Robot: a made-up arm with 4 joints. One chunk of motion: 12 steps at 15 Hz.
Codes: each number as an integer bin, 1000 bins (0 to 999) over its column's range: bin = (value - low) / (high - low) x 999, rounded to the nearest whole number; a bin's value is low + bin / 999 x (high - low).
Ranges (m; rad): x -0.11..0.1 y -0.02..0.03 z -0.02..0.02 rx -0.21..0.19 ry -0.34..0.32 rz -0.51..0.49
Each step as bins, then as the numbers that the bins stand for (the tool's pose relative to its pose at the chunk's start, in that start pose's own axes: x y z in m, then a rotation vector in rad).
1 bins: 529 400 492 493 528 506
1 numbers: 0.0012 0.0000 -0.0003 -0.0126 0.0088 -0.0035
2 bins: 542 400 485 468 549 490
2 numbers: 0.0039 0.0000 -0.0006 -0.0226 0.0227 -0.0195
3 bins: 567 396 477 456 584 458
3 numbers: 0.0092 -0.0002 -0.0009 -0.0274 0.0458 -0.0515
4 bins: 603 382 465 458 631 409
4 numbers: 0.0168 -0.0009 -0.0014 -0.0266 0.0769 -0.1006
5 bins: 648 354 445 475 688 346
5 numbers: 0.0262 -0.0023 -0.0022 -0.0198 0.1145 -0.1637
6 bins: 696 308 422 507 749 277
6 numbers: 0.0363 -0.0046 -0.0031 -0.0070 0.1548 -0.2327
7 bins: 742 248 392 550 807 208
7 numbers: 0.0460 -0.0076 -0.0043 0.0102 0.1932 -0.3018
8 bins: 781 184 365 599 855 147
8 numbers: 0.0542 -0.0108 -0.0054 0.0298 0.2249 -0.3629
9 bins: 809 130 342 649 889 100
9 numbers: 0.0601 -0.0135 -0.0063 0.0499 0.2473 -0.4099
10 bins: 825 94 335 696 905 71
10 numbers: 0.0634 -0.0153 -0.0066 0.0687 0.2579 -0.4389
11 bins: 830 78 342 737 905 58
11 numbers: 0.0645 -0.0161 -0.0063 0.0851 0.2579 -0.4519
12 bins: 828 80 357 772 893 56
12 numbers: 0.0641 -0.0160 -0.0057 0.0991 0.2500 -0.4539
